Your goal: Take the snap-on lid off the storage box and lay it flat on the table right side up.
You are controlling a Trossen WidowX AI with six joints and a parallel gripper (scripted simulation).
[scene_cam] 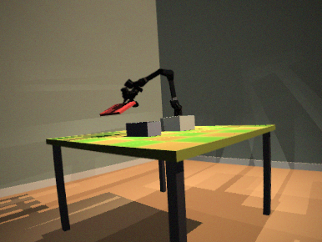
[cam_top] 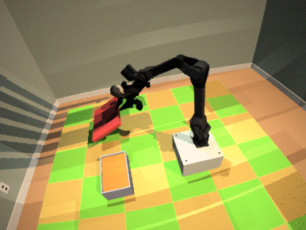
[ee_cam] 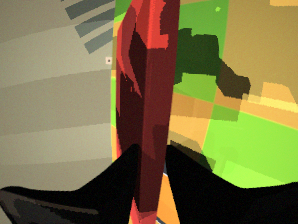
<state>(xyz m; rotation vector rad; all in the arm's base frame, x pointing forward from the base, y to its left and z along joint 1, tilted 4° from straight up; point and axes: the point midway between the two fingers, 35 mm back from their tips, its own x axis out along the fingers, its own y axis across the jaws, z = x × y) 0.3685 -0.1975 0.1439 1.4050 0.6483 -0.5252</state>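
My gripper tip is now 7 cm short of the red lid, 3 cm above it and 1 cm to the right of it. From my gripper tip the other things lie so: grey storage box (27 cm to the left, 18 cm below, 5 cm ahead).
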